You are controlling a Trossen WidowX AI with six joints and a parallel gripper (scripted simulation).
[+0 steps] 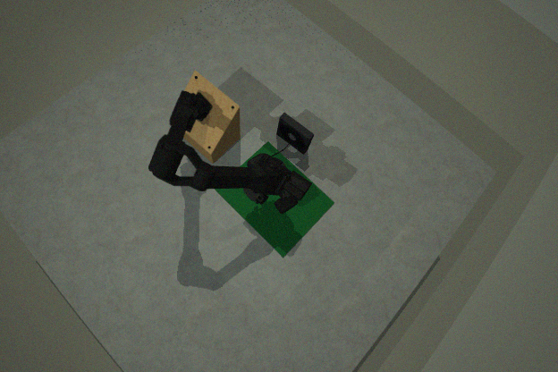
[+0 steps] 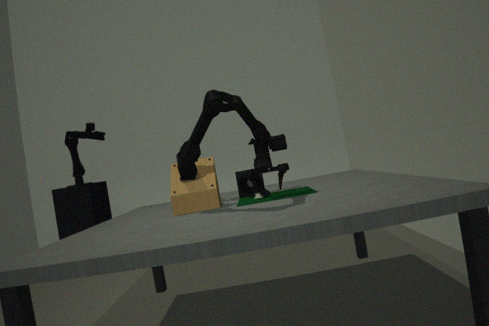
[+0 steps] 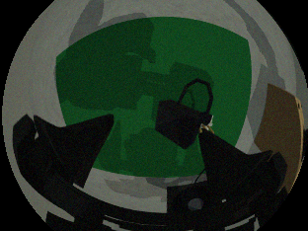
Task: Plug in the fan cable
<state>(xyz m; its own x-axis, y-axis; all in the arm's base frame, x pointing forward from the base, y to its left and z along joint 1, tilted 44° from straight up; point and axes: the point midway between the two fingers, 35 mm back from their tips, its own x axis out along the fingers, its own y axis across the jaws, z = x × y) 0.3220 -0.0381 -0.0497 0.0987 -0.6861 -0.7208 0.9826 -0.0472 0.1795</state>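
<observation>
Right now my gripper tip is 20 mm past the dark plug. Also, from my gripper tip: black fan 170 mm to the left, 80 mm behind, 40 mm above; then green board 40 mm below, 20 mm ahead.
</observation>
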